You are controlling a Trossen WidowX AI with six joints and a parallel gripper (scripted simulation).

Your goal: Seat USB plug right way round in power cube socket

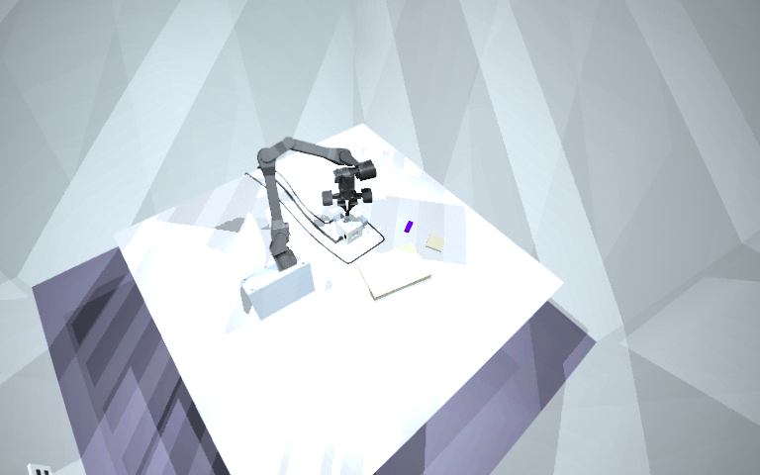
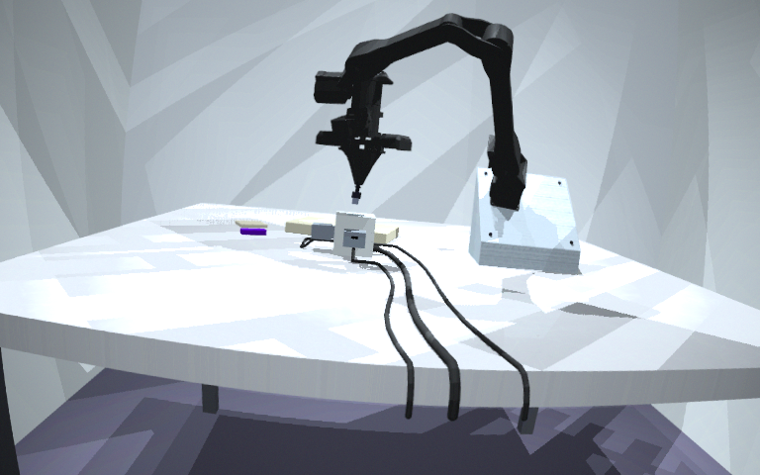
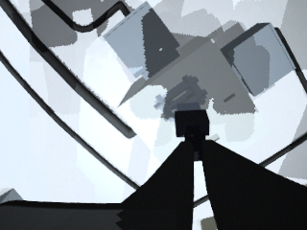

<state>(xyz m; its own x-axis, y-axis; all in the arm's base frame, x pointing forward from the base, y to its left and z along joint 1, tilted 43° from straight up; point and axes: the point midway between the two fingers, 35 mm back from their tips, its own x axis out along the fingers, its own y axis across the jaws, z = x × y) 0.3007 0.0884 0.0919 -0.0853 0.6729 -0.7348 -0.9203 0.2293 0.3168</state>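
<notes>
Right now the USB plug is 2 cm below my gripper tip. Round my gripper tip: purple stick (24 cm ahead, 13 cm below, 10 cm to the right).
</notes>
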